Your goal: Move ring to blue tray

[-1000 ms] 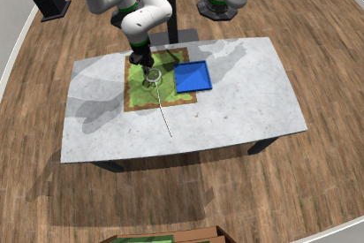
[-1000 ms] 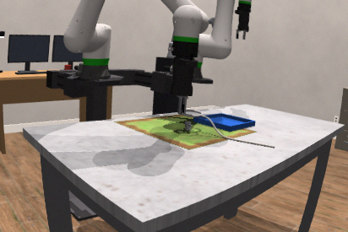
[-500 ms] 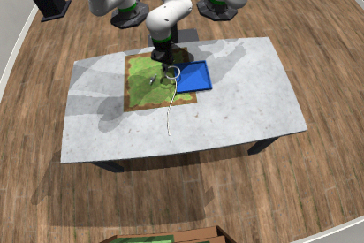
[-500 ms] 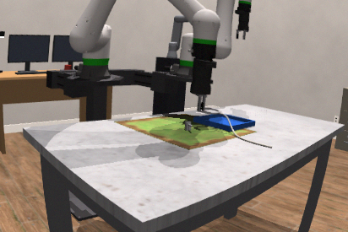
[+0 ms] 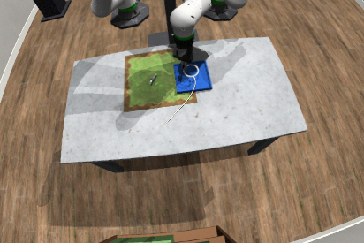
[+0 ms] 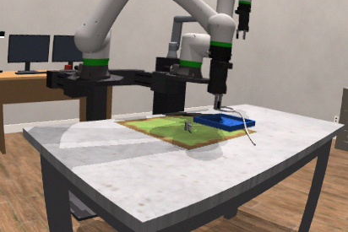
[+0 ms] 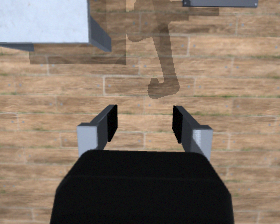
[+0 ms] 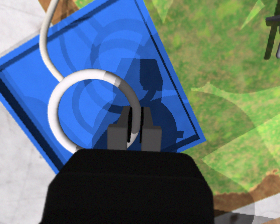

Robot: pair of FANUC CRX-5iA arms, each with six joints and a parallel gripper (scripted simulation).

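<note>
My right gripper is now 70 mm above the blue tray, 40 mm to the right of it and 20 mm short of it. Round my right hand: grey stake (180 mm to the right, 70 mm below, 20 mm ahead); then grey ring (30 mm to the left, 20 mm ahead, 10 mm below).
</note>
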